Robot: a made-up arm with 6 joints. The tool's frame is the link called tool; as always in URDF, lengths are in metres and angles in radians. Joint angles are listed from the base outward. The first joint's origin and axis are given. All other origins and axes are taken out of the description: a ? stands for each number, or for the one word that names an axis. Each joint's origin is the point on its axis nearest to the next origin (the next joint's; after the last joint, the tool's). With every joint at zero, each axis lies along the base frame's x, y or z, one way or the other. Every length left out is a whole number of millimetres.
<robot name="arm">
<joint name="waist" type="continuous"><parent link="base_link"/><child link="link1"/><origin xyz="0 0 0.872"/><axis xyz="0 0 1"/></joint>
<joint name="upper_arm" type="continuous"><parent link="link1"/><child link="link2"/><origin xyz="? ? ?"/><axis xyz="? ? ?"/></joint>
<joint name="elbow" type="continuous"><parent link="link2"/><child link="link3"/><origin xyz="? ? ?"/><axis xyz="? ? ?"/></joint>
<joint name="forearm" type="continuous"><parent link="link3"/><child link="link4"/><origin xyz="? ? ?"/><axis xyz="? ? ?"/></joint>
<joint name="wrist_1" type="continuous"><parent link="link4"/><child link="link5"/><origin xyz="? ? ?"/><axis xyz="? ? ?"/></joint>
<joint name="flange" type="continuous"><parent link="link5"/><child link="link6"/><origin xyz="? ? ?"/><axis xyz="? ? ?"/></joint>
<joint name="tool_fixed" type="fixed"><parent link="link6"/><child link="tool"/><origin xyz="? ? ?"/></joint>
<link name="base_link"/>
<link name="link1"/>
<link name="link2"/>
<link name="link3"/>
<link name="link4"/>
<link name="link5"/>
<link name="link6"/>
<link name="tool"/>
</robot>
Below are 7 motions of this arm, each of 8 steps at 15 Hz.
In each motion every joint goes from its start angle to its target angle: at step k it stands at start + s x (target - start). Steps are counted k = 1, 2, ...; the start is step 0. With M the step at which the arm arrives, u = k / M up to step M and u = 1 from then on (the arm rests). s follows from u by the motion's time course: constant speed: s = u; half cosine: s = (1 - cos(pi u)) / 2; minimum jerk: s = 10 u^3 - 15 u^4 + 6 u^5.
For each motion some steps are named. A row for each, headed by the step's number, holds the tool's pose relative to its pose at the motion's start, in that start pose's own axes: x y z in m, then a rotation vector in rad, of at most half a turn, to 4 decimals.
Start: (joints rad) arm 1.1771 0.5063 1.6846 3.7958 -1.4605 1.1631
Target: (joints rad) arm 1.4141 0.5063 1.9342 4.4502 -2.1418 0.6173
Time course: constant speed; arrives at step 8
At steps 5, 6, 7, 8:
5: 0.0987 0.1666 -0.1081 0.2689 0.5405 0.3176
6: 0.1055 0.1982 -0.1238 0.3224 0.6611 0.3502
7: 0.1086 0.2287 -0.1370 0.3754 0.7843 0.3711
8: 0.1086 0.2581 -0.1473 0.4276 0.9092 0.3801

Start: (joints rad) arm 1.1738 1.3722 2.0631 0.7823 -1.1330 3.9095
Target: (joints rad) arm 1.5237 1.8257 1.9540 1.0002 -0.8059 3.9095
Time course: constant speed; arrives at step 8
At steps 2, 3, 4, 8:
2: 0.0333 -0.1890 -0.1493 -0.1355 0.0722 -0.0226
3: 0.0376 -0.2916 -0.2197 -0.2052 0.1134 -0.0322
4: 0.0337 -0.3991 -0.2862 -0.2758 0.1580 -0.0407
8: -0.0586 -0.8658 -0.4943 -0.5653 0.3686 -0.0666

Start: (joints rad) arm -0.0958 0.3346 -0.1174 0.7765 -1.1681 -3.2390
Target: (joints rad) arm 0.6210 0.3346 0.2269 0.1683 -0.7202 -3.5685
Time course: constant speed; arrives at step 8
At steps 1, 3, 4, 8:
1: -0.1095 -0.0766 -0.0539 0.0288 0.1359 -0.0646
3: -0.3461 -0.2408 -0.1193 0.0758 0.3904 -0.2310
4: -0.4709 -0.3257 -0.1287 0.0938 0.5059 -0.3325
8: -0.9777 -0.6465 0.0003 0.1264 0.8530 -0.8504

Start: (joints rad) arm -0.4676 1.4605 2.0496 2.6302 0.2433 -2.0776
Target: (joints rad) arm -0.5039 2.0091 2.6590 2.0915 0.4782 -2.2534
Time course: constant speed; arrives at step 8
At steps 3, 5, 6, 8:
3: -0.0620 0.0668 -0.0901 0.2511 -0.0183 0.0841
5: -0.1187 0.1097 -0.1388 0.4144 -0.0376 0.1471
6: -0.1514 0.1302 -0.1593 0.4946 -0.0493 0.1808
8: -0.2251 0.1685 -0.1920 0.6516 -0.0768 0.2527

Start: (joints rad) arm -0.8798 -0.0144 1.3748 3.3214 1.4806 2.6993
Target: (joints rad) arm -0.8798 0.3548 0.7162 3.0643 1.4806 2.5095
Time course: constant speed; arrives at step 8
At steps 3, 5, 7, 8:
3: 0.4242 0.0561 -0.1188 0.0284 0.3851 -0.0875
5: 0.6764 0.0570 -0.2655 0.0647 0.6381 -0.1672
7: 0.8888 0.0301 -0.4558 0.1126 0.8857 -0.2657
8: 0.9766 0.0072 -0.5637 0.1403 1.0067 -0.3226

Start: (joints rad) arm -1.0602 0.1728 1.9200 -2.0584 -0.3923 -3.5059
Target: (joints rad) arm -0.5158 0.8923 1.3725 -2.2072 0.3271 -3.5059
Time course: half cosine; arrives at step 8
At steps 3, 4, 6, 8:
3: -0.1219 0.4167 -0.4107 0.3027 0.4767 0.1080
4: -0.2666 0.7476 -0.5436 0.4638 0.7607 0.2304
6: -0.6321 1.3796 -0.4892 0.6773 1.2395 0.5796
8: -0.8076 1.6063 -0.3569 0.7217 1.4106 0.7718

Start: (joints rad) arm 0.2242 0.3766 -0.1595 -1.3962 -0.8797 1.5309
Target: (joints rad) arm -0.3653 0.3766 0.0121 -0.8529 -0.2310 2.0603
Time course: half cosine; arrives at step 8
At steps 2, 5, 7, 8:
2: -0.1008 -0.1075 -0.0005 -0.1082 0.0209 -0.1735
5: -0.5766 -0.4192 -0.0438 -0.4814 0.2492 -0.8081
7: -0.8551 -0.5020 -0.0868 -0.6399 0.4571 -1.0994
8: -0.8954 -0.5091 -0.0938 -0.6602 0.4916 -1.1382

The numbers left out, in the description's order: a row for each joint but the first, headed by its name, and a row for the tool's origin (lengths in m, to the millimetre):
upper_arm: xyz 0.176 0 0, axis 0 1 0
elbow: xyz 0 0 0.657, axis 0 -1 0
forearm: xyz 0.898 0 0.27, axis -1 0 0
wrist_1: xyz 0 0 0, axis 0 -1 0
flange: xyz 0.242 0 0, axis -1 0 0
tool: xyz 0 0 0

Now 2 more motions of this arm.
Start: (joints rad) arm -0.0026 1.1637 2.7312 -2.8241 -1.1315 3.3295
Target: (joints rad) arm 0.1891 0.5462 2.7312 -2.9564 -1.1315 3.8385
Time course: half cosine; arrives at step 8
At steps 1, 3, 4, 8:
1: 0.0276 -0.0104 0.0084 -0.0208 -0.0191 -0.0184
3: 0.2117 -0.0993 0.0822 -0.1693 -0.1438 -0.1599
4: 0.3262 -0.1768 0.1485 -0.2745 -0.2202 -0.2704
8: 0.5500 -0.4233 0.3686 -0.5452 -0.3720 -0.5949

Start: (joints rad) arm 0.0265 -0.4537 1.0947 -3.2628 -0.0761 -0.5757
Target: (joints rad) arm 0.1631 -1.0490 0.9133 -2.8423 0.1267 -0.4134
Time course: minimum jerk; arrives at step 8
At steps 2, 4, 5, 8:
2: -0.0264 -0.0479 -0.0657 -0.0458 0.0149 -0.0168
4: -0.1637 -0.2012 -0.3192 -0.2222 0.0904 -0.0552
5: -0.2653 -0.2662 -0.4603 -0.3208 0.1441 -0.0572
8: -0.4111 -0.3234 -0.6259 -0.4378 0.2176 -0.0389

